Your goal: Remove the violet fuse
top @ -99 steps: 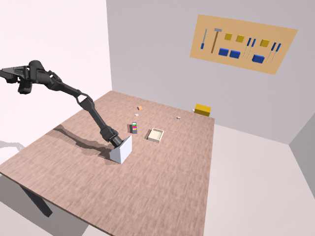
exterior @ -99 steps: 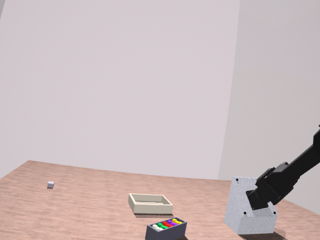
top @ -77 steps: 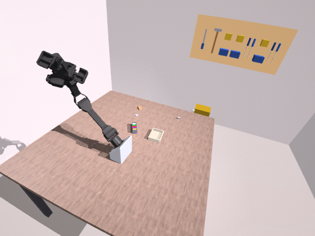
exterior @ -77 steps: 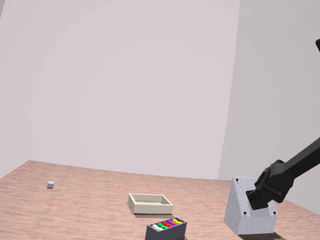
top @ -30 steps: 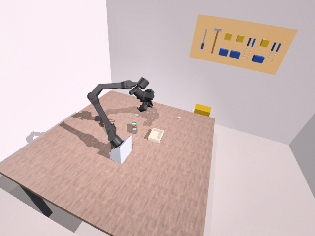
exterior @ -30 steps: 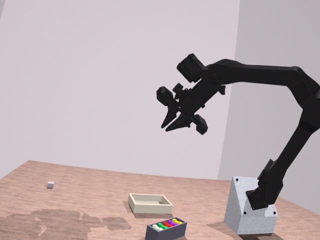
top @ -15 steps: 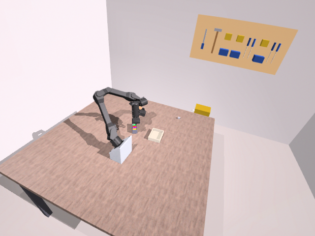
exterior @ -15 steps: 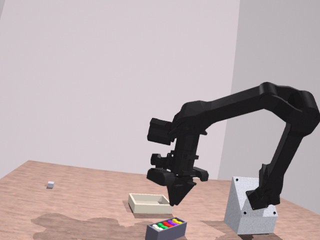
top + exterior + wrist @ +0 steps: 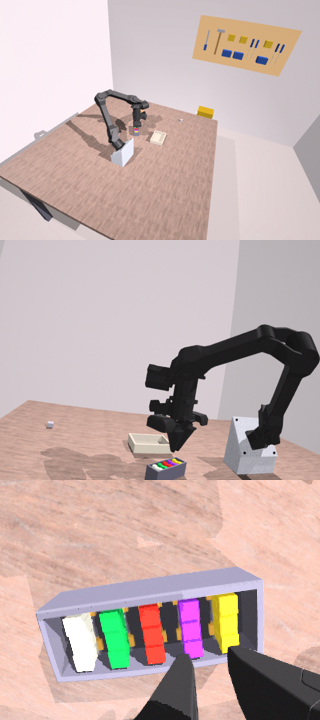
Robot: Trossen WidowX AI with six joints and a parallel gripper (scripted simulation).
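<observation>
Right now my gripper tip is 50 mm above the violet fuse. Round my gripper tip: beige tray: 200 mm to the right, 70 mm below, 10 mm ahead.
</observation>
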